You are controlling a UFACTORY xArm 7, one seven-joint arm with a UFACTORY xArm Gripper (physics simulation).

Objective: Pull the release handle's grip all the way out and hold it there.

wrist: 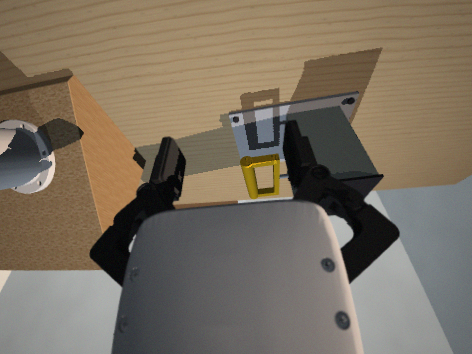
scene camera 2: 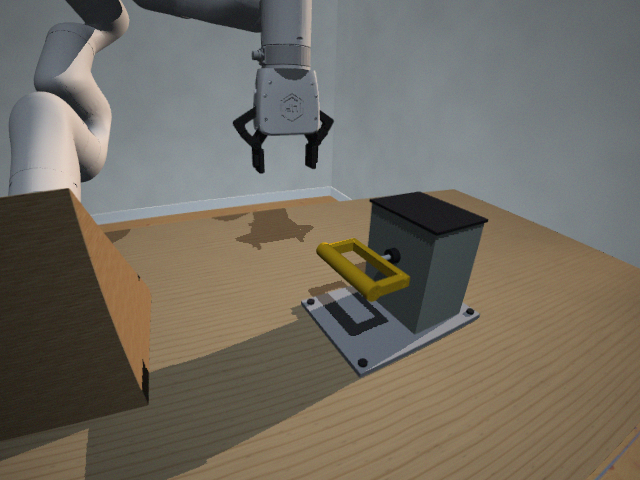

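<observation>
The yellow release handle [scene camera 2: 347, 270] [wrist: 250, 179] is a rectangular loop with a thick round grip bar on its side away from the housing. A short rod with a black collar [scene camera 2: 393, 255] joins it to the grey housing [scene camera 2: 447, 279] [wrist: 334, 142], which has a black top. The housing stands on a light grey base plate [scene camera 2: 388, 345] [wrist: 242, 137]. My gripper [scene camera 2: 285, 166] [wrist: 230, 141] is open and empty. It points down, above and apart from the handle, up and left of it in the scene view. In the wrist view the right finger covers part of the rod and housing.
A wooden block [scene camera 2: 62, 320] [wrist: 47, 200] stands at the left, with the arm's base on it in the wrist view. The wooden table [scene camera 2: 496, 392] [wrist: 175, 55] carries the block and the handle unit. Grey walls [scene camera 2: 465, 103] stand behind the table.
</observation>
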